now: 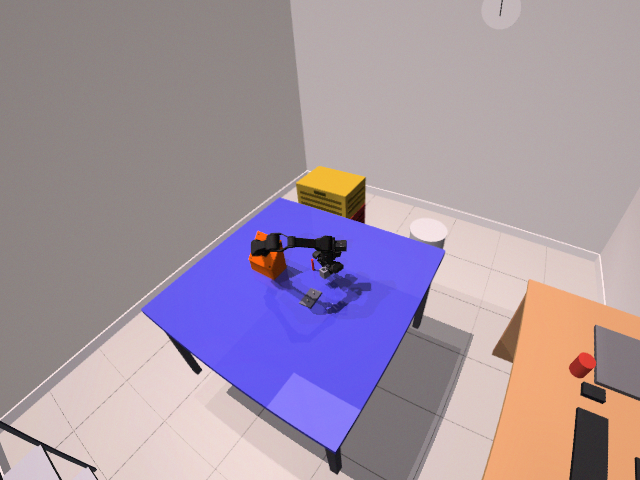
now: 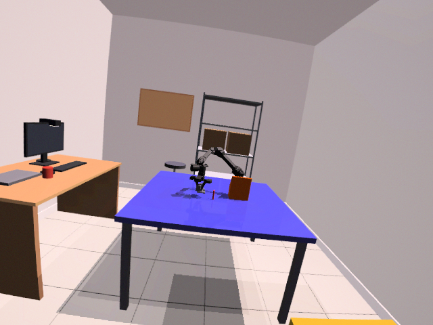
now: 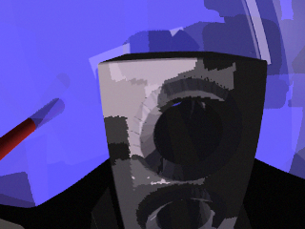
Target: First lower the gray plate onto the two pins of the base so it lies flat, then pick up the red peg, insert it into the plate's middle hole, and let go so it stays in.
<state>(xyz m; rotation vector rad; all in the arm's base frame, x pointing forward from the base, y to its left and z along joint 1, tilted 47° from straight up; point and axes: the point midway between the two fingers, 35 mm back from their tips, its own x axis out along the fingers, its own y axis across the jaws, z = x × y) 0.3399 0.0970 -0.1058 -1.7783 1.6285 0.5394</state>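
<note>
The base lies 160 mm to the right of my gripper tip, 60 mm below it and 10 mm ahead of it. From my gripper tip the other things lie so: red peg 130 mm behind, 30 mm below, 10 mm to the left; gray plate 30 mm above.
</note>
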